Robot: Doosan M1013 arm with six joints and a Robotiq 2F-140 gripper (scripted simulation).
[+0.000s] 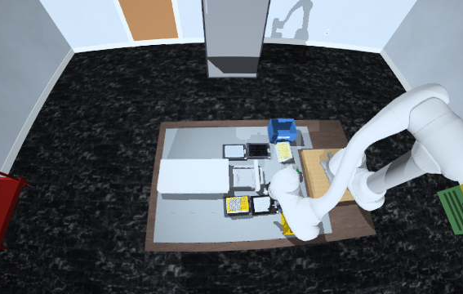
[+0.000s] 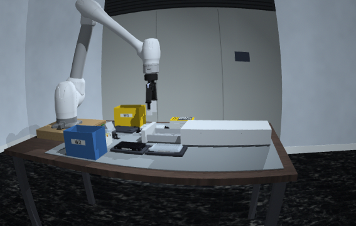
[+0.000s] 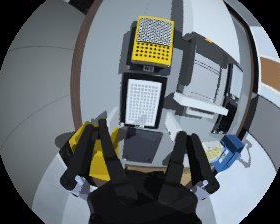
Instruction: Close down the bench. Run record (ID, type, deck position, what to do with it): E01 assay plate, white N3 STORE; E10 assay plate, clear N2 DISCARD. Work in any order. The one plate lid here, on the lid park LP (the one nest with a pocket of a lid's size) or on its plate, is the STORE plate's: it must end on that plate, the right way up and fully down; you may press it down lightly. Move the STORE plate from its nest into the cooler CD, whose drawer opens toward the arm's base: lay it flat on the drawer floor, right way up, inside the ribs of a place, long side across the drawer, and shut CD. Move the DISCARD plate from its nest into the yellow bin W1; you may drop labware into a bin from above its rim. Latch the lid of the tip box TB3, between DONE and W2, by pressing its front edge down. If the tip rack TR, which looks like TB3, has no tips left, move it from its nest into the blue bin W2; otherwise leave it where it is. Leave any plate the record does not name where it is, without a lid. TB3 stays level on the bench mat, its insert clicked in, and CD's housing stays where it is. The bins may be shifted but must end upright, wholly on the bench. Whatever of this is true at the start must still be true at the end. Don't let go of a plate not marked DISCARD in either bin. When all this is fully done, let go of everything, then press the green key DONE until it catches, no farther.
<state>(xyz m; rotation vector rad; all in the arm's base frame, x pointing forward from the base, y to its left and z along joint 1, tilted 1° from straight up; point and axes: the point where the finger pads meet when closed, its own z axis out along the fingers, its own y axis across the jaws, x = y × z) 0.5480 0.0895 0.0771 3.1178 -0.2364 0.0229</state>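
The grey plate lid lies 100 mm below my hand. Also, from my hand: black nest: 120 mm below; yellow tip rack TR: 160 mm ahead, 70 mm below, 40 mm to the right; white well plate: 100 mm below.
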